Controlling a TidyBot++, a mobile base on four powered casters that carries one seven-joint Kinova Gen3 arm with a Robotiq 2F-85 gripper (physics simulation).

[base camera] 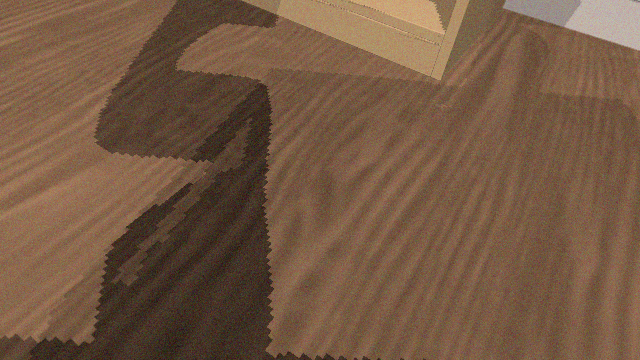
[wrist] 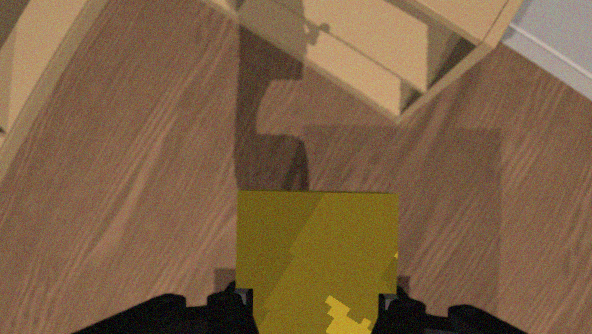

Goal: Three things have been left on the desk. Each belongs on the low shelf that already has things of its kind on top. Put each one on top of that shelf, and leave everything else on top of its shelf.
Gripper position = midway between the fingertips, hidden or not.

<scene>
I see my gripper (wrist: 315,292) and a yellow bent block (wrist: 306,254).
</scene>
